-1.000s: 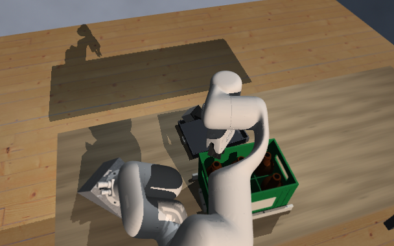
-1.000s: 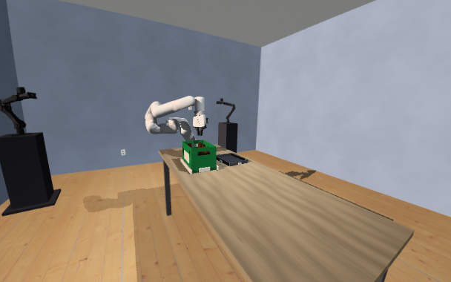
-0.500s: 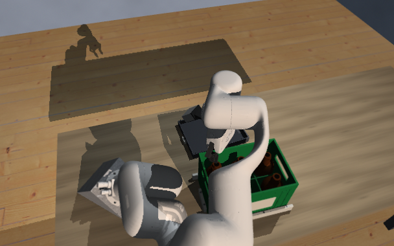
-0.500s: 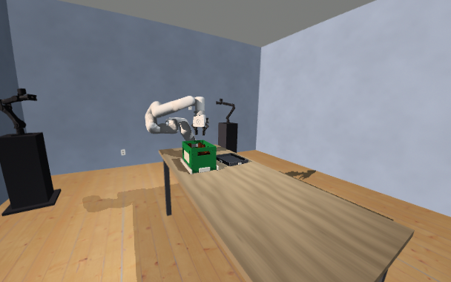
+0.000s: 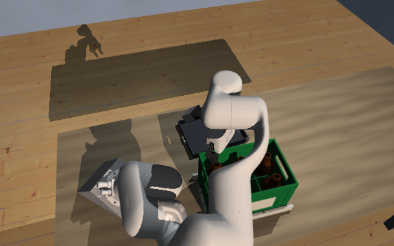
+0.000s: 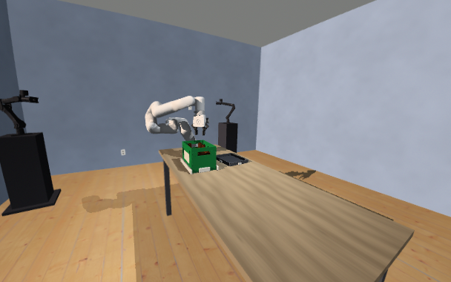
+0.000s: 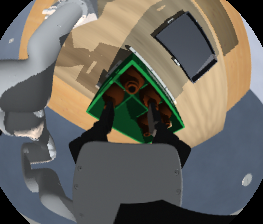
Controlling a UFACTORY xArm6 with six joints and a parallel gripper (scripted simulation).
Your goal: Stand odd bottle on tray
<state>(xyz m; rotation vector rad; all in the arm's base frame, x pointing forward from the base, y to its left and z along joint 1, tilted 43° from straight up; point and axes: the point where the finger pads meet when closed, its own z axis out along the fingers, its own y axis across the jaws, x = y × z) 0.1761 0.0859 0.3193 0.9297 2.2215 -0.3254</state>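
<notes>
The green crate is 16 cm below my hand, 8 cm ahead of it and 6 cm to the right of it. Also, from my hand: dark tray: 24 cm to the left, 23 cm below, 11 cm ahead.
</notes>
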